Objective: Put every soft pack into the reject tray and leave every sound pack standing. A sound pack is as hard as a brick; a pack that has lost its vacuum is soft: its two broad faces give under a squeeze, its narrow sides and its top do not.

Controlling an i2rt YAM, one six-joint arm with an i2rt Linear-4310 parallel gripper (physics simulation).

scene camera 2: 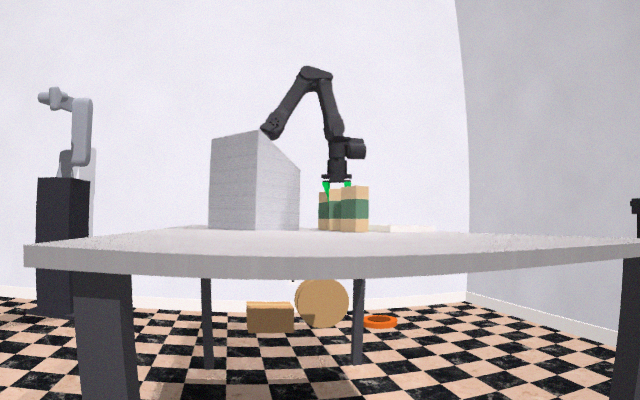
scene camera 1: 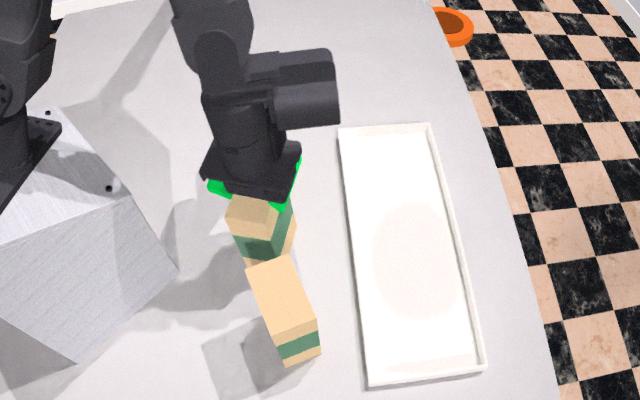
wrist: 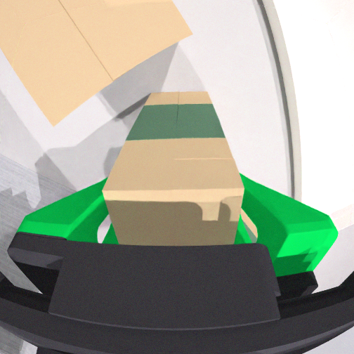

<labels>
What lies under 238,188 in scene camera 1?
My gripper.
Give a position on a white reject tray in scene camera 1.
419,320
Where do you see a white reject tray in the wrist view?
307,46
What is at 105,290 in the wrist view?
My gripper.
</labels>
